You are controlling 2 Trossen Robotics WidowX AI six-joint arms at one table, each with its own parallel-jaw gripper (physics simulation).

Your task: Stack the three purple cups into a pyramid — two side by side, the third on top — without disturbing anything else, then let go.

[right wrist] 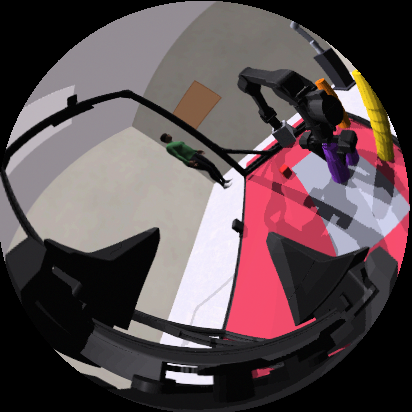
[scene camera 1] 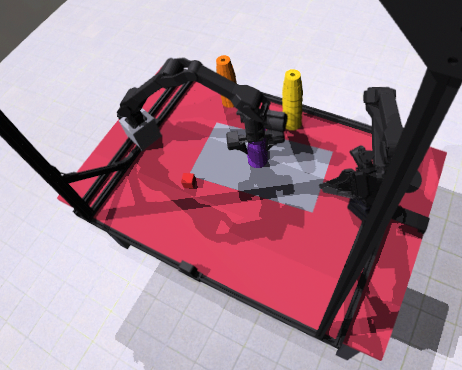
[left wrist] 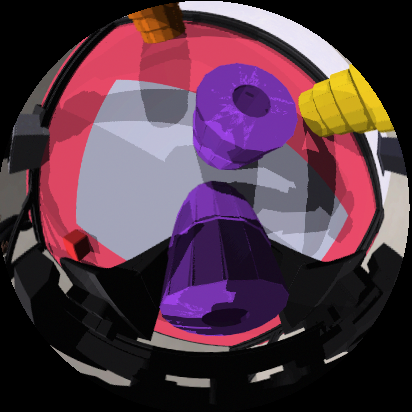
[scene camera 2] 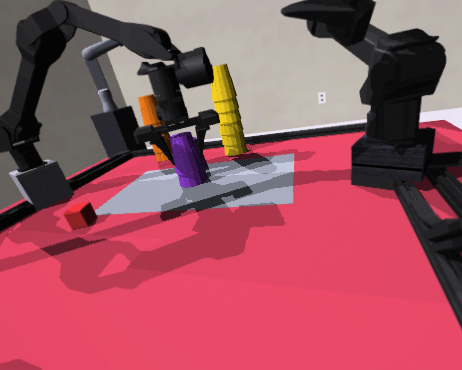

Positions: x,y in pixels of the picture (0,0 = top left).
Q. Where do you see a grey mat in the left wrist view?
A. At 139,163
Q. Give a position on a purple cup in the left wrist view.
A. At 242,112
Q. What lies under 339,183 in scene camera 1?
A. My right gripper.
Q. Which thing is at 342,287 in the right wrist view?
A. My right gripper.
